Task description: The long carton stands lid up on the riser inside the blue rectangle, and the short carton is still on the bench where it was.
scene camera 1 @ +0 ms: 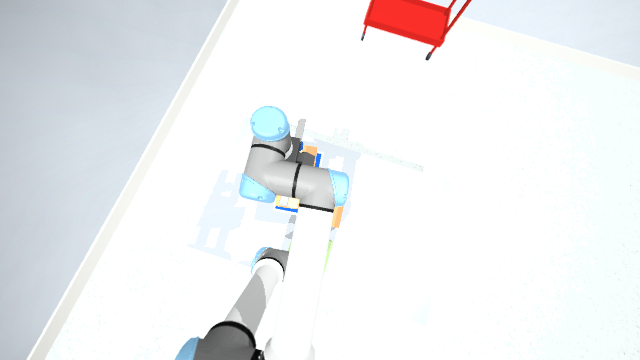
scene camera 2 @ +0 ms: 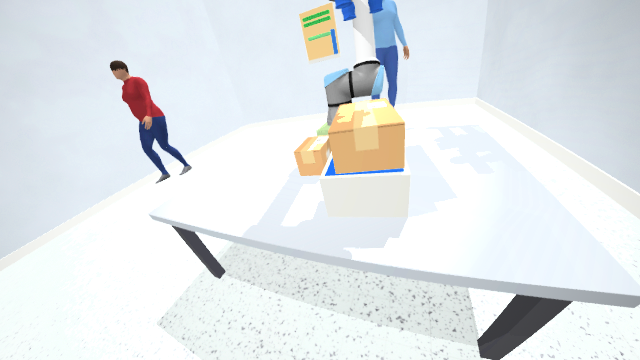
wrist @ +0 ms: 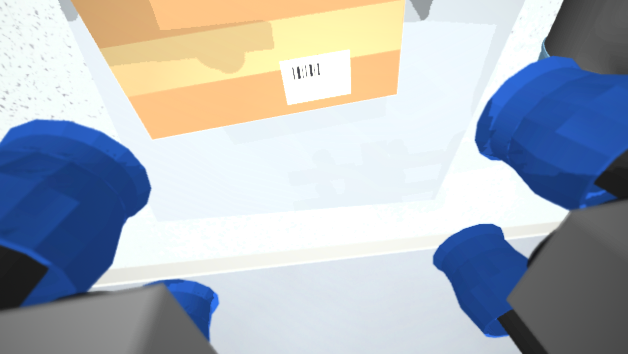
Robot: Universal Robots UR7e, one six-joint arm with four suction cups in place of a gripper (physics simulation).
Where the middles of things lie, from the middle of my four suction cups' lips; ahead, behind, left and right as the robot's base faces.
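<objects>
Long carton [scene camera 2: 364, 136]: my suction cup 30 cm above it, 2 cm to the left of it, 2 cm short of it. White riser [scene camera 2: 384, 193], from my suction cup: 41 cm below, 3 cm to the right, 2 cm ahead. Short carton [scene camera 2: 311, 156], from my suction cup: 42 cm below, 24 cm to the right, 9 cm behind.
</objects>
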